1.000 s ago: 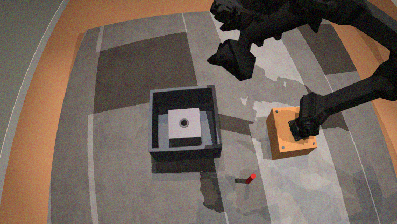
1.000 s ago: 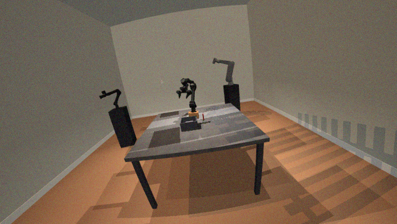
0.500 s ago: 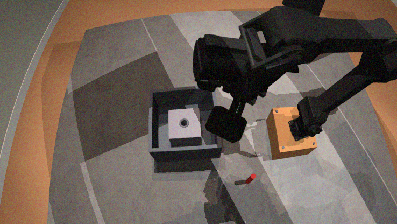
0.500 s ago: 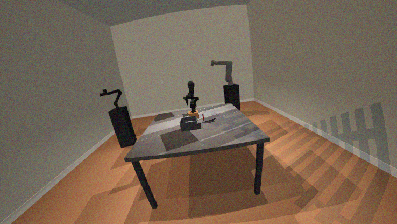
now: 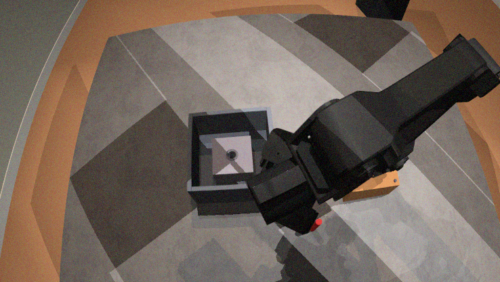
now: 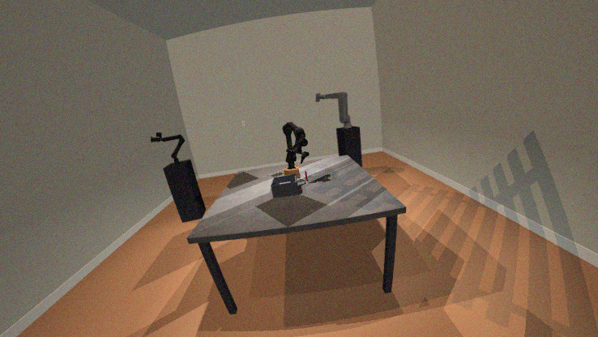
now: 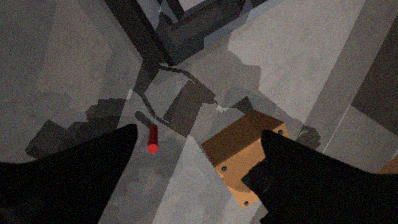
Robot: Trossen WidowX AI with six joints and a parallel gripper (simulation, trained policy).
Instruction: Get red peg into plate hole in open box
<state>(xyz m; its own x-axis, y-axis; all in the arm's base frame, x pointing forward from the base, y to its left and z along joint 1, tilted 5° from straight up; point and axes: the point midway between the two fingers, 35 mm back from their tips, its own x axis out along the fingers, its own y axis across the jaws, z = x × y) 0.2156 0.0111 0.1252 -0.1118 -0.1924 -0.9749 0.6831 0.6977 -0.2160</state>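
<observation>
Now: gripper tip 20 mm past the red peg, 70 mm to the right of it and 140 mm above it. From my gripper tip the other things lie so: light grey plate: 110 mm ahead, 140 mm to the right, 140 mm below; then dark box: 110 mm ahead, 140 mm to the right, 150 mm below.
</observation>
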